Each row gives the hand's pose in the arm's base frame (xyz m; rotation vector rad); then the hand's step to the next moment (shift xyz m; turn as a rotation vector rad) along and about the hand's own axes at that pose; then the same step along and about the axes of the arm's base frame.
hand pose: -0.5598 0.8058 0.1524 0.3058 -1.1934 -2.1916
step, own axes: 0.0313 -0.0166 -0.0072 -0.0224 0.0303 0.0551
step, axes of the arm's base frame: -0.0279 -0.0175 -0.0150 0.0039 0.0390 0.0541
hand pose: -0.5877 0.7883 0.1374 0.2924 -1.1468 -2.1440
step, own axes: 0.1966 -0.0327 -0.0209 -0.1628 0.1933 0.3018
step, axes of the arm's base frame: -0.1513 -0.1305 -0.0161 0.0640 0.2293 0.3135
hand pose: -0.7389 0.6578 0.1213 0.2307 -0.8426 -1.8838
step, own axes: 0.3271 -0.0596 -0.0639 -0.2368 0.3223 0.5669
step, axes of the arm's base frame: -0.1635 -0.2959 -0.0183 0.0585 0.3811 0.5768
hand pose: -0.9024 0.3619 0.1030 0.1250 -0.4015 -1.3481
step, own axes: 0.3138 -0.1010 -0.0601 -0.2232 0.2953 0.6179
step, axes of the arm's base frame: -0.0203 -0.3338 -0.0218 0.0179 0.3691 0.6183
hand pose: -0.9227 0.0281 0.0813 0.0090 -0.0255 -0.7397
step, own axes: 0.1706 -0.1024 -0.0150 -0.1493 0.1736 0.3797
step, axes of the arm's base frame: 0.0574 -0.1906 -0.0133 -0.0033 0.2292 0.3796
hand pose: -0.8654 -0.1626 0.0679 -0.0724 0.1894 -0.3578
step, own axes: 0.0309 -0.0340 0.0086 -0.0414 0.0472 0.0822
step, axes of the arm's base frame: 0.0185 -0.0424 0.0067 -0.0058 0.0618 0.0827
